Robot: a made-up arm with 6 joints.
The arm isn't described. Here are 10 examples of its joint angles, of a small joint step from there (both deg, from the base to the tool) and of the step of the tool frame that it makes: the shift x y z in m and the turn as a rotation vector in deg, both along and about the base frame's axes.
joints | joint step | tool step
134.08 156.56 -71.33 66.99 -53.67 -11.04 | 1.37 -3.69 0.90 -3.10 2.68 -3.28 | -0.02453 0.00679 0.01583 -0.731 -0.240 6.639
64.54 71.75 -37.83 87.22 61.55 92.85 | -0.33 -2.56 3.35 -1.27 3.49 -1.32 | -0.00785 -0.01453 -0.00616 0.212 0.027 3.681
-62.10 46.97 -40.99 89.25 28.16 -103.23 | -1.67 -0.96 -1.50 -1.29 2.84 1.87 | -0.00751 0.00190 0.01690 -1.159 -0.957 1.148
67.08 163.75 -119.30 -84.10 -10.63 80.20 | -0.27 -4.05 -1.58 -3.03 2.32 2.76 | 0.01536 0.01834 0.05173 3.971 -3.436 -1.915
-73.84 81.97 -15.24 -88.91 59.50 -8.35 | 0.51 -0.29 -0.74 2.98 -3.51 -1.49 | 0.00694 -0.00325 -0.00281 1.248 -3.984 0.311
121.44 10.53 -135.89 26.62 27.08 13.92 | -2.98 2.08 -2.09 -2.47 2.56 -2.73 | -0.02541 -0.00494 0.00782 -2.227 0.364 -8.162
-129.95 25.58 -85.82 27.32 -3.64 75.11 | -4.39 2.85 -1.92 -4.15 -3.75 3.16 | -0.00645 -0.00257 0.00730 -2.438 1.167 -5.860
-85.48 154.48 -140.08 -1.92 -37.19 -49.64 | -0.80 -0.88 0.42 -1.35 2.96 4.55 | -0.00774 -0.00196 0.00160 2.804 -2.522 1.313
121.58 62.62 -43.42 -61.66 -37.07 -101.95 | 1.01 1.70 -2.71 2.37 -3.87 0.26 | -0.00997 -0.00392 0.01601 0.590 4.283 3.751
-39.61 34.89 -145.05 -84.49 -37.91 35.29 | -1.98 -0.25 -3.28 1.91 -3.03 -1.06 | -0.00623 0.02816 -0.02000 -5.317 -1.422 -2.335
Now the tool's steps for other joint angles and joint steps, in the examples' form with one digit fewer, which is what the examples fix.
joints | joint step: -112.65 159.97 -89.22 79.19 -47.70 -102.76 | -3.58 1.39 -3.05 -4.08 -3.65 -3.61
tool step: -0.0312 0.0023 0.0097 2.88 5.83 0.47
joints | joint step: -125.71 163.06 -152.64 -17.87 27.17 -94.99 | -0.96 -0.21 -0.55 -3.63 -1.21 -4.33
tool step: -0.0116 0.0065 0.0097 3.29 6.61 1.92
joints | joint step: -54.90 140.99 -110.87 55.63 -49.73 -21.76 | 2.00 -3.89 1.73 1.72 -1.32 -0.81
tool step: 0.0130 0.0130 0.0270 -1.61 -1.81 0.19
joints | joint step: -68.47 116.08 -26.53 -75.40 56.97 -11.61 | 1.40 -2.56 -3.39 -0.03 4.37 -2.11
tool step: 0.0142 -0.0341 0.0189 -4.34 2.43 1.95
